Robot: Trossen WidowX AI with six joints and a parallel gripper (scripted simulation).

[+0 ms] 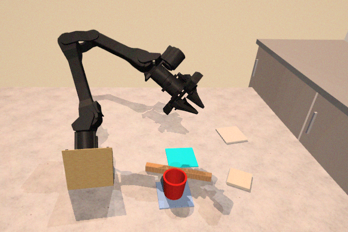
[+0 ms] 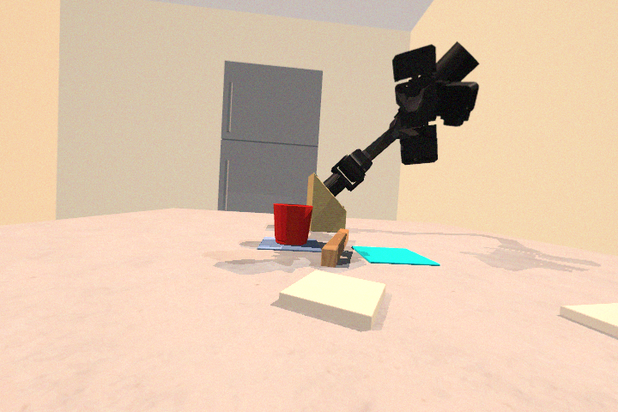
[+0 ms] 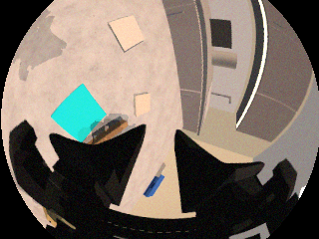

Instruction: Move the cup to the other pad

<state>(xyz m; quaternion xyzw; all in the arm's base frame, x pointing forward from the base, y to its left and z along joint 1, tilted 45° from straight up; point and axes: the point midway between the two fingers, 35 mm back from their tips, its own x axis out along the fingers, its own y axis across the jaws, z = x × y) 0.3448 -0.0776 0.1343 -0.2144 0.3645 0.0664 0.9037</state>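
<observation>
Right now my gripper tip is 17 cm above the red cup, 16 cm to the left of it and 12 cm past it.
</observation>
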